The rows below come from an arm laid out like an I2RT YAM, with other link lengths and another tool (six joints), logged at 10 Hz.
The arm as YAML. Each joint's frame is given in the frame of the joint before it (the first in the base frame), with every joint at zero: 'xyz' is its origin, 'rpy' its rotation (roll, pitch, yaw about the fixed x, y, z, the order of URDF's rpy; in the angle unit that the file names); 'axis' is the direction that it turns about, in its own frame. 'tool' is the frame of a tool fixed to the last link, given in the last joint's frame.
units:
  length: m
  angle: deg
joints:
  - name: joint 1
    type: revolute
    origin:
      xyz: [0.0, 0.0, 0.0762]
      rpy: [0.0, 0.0, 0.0]
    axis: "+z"
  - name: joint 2
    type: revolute
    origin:
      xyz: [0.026, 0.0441, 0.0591]
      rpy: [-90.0, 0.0, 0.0]
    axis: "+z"
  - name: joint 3
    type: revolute
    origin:
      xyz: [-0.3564, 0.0, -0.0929]
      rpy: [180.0, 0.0, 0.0]
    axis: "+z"
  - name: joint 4
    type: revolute
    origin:
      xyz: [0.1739, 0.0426, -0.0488]
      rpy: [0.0, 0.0, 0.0]
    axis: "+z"
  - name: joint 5
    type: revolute
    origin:
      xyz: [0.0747, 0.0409, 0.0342]
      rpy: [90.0, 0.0, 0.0]
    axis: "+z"
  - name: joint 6
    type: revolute
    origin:
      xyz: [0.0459, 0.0, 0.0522]
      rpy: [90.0, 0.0, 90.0]
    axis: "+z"
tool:
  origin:
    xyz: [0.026, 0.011, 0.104]
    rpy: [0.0, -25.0, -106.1]
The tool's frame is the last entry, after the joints.
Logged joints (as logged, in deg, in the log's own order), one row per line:
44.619 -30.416 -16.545 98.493 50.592 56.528
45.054 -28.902 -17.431 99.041 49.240 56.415
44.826 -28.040 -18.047 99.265 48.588 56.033
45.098 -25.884 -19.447 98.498 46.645 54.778
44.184 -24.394 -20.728 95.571 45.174 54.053
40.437 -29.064 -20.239 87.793 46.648 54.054
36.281 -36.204 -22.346 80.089 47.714 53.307
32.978 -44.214 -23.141 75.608 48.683 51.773
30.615 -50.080 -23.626 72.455 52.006 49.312
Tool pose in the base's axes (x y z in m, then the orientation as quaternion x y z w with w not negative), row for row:
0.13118 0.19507 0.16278 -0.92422 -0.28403 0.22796 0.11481
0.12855 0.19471 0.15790 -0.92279 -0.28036 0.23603 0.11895
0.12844 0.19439 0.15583 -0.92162 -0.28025 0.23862 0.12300
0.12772 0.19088 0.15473 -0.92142 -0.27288 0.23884 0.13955
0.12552 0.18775 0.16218 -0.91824 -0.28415 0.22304 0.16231
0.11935 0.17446 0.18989 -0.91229 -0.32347 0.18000 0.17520
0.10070 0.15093 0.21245 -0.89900 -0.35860 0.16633 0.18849
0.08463 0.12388 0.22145 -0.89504 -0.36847 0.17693 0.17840
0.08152 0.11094 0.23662 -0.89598 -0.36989 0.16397 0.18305
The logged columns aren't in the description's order. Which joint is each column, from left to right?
Columns, left to right: joint 6, joint 4, joint 5, joint 2, joint 3, joint 1.
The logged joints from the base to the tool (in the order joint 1, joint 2, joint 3, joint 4, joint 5, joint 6), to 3 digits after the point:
56.528 98.493 50.592 -30.416 -16.545 44.619
56.415 99.041 49.240 -28.902 -17.431 45.054
56.033 99.265 48.588 -28.040 -18.047 44.826
54.778 98.498 46.645 -25.884 -19.447 45.098
54.053 95.571 45.174 -24.394 -20.728 44.184
54.054 87.793 46.648 -29.064 -20.239 40.437
53.307 80.089 47.714 -36.204 -22.346 36.281
51.773 75.608 48.683 -44.214 -23.141 32.978
49.312 72.455 52.006 -50.080 -23.626 30.615

